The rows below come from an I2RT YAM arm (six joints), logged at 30 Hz.
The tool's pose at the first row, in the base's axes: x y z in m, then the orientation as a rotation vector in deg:
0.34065, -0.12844, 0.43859, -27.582, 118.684, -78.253
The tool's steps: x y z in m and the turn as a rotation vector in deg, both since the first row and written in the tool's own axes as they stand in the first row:
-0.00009, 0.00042, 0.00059, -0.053, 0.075, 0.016
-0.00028, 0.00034, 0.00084, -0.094, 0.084, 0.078
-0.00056, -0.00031, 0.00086, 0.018, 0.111, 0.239
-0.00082, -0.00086, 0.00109, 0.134, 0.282, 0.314
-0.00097, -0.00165, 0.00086, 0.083, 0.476, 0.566
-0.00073, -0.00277, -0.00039, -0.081, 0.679, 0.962
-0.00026, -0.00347, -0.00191, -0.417, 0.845, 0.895
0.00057, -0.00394, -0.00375, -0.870, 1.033, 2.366
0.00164, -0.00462, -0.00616, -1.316, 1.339, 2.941
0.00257, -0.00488, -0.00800, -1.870, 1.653, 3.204
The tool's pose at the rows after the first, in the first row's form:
0.34112, -0.12863, 0.43806, -27.543, 118.785, -78.230
0.34142, -0.12872, 0.43812, -27.487, 118.822, -78.159
0.34163, -0.12883, 0.43879, -27.247, 118.753, -78.189
0.34196, -0.12906, 0.43930, -27.014, 118.798, -78.345
0.34190, -0.12913, 0.44013, -26.645, 118.986, -78.247
0.34086, -0.12885, 0.44144, -26.159, 119.263, -77.960
0.33949, -0.12836, 0.44239, -26.275, 119.659, -77.754
0.33764, -0.12776, 0.44311, -24.741, 120.101, -76.549
0.33523, -0.12700, 0.44411, -24.114, 120.660, -75.927
0.33331, -0.12638, 0.44461, -23.868, 121.321, -75.382

